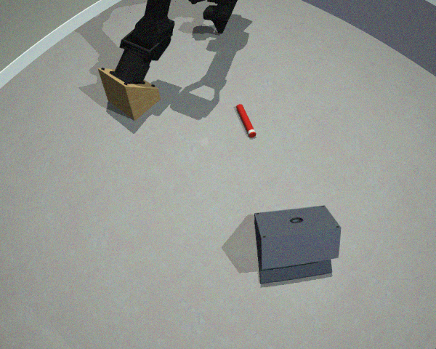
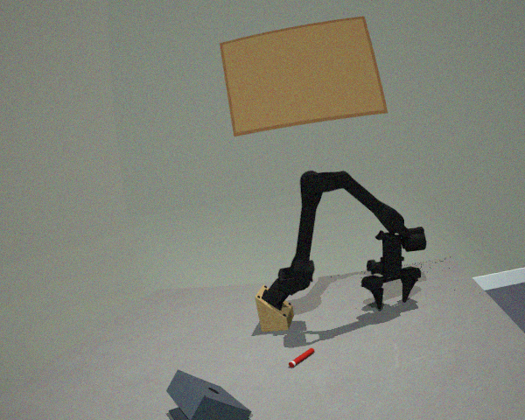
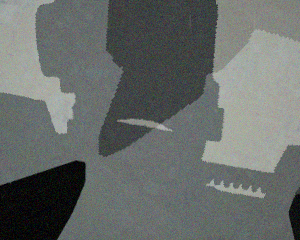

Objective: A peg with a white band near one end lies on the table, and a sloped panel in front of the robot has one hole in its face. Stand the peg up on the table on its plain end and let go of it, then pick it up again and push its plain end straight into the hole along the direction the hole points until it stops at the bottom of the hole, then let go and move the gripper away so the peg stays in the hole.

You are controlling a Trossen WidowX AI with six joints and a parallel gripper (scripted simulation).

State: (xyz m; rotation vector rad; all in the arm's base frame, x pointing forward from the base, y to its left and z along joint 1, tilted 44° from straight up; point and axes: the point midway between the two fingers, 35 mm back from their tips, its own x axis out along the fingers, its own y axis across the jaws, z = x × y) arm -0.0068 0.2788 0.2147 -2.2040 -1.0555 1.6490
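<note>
My gripper tip is now 26 cm to the left of the red peg and 26 cm short of it. Also, from my gripper tip: grey sloped panel 47 cm ahead, 42 cm to the right, 3 cm above.
</note>
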